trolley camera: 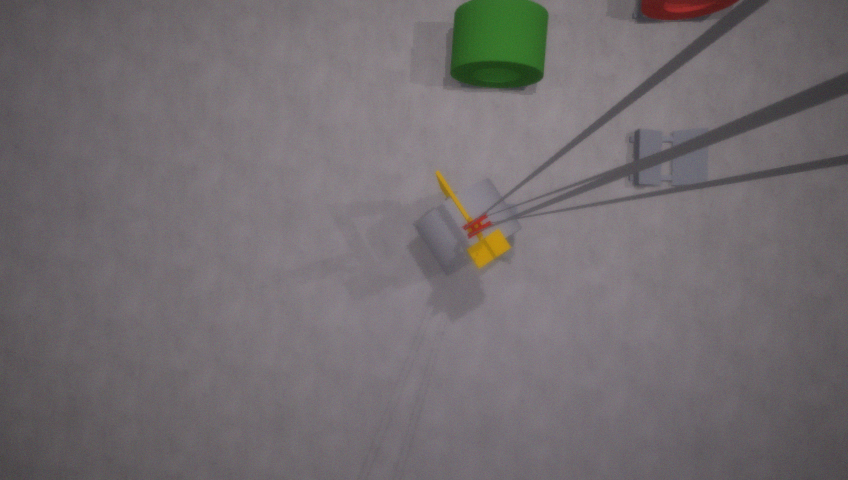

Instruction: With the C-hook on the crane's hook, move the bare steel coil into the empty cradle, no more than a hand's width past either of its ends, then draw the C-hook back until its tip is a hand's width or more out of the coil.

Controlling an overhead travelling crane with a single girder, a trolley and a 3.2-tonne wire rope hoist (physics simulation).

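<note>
The yellow C-hook (489, 248) hangs from the red hook block (476, 226) near the middle of the view, its upper arm slanting from upper left to lower right. The bare steel coil (439, 234), grey, shows beneath it on both sides of the arm, its axis about in line with the arm. The coil appears to hang on the C-hook; the lower arm and its tip are hidden. The empty cradle (648, 141), two grey blocks joined by thin bars, stands to the right and somewhat higher in the view, set square while the coil lies askew to it. A rope crosses over it.
A green coil (498, 38) stands at the top, above the C-hook in the view. Part of a red coil (684, 7) shows at the upper right edge. Wire ropes run from the hook block to the right. Shadows fall on the floor left of and below the steel coil.
</note>
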